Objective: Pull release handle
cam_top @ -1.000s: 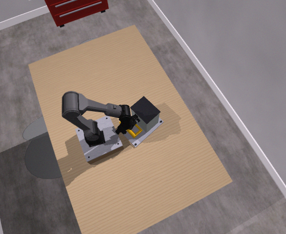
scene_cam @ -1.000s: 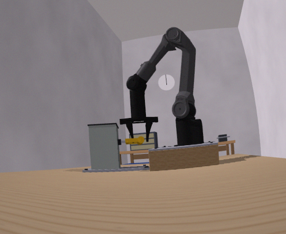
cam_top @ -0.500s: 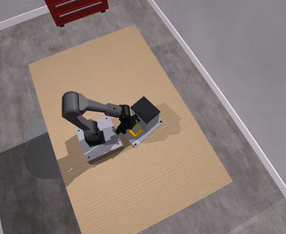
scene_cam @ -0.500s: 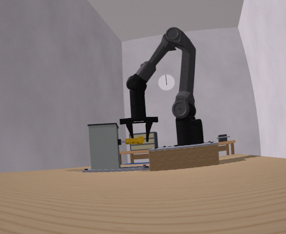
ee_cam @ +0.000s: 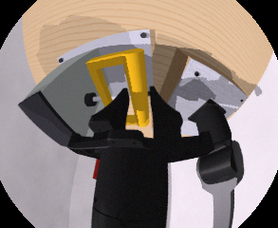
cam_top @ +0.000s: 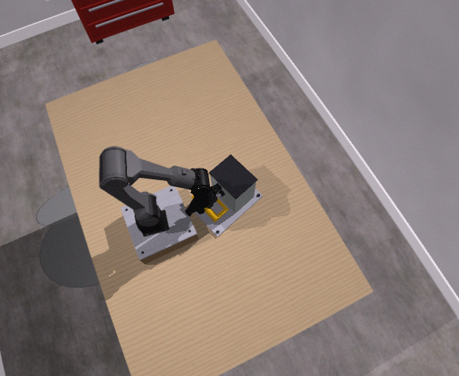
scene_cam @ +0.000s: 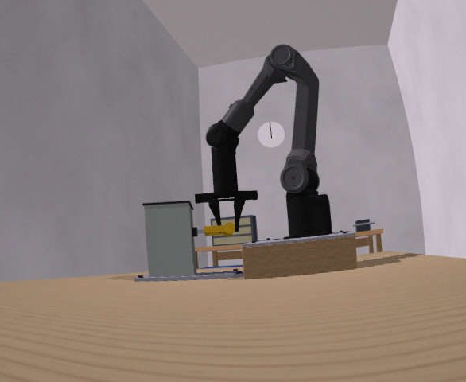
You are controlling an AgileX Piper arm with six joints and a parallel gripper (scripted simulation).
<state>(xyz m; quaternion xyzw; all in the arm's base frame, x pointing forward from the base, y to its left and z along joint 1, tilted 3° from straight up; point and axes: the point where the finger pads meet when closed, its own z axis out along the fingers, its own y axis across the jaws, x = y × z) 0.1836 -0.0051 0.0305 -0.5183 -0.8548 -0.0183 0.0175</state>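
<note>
The release handle lies 5 cm ahead of my hand and 3 cm to the left of it. Also, from my hand: grey baseplate: 10 cm below, 8 cm ahead, 4 cm to the left.
</note>
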